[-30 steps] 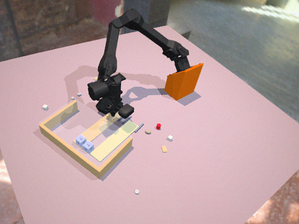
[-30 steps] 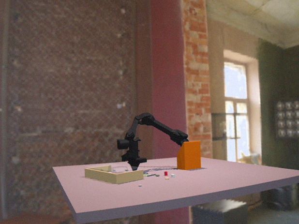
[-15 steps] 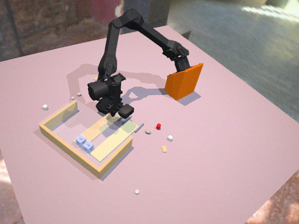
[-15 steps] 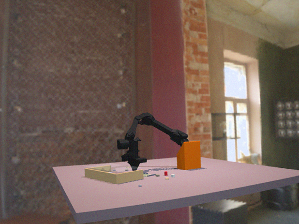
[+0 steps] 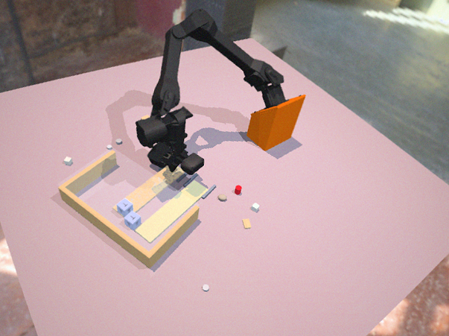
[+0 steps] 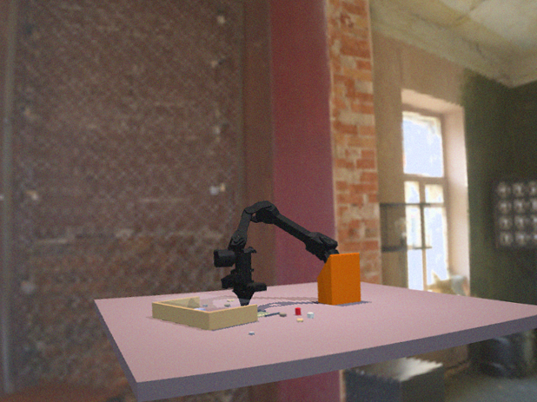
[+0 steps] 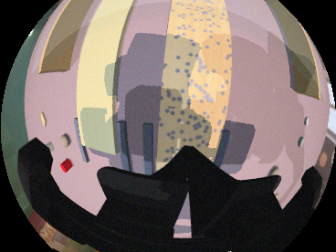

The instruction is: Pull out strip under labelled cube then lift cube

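Now: gripper tip 90 mm short of the speckled strip and 20 mm to the right of it. Also, from my gripper tip: tan chip (60 mm behind, 270 mm to the left); red cylinder (120 mm behind, 170 mm to the left, 10 mm above).
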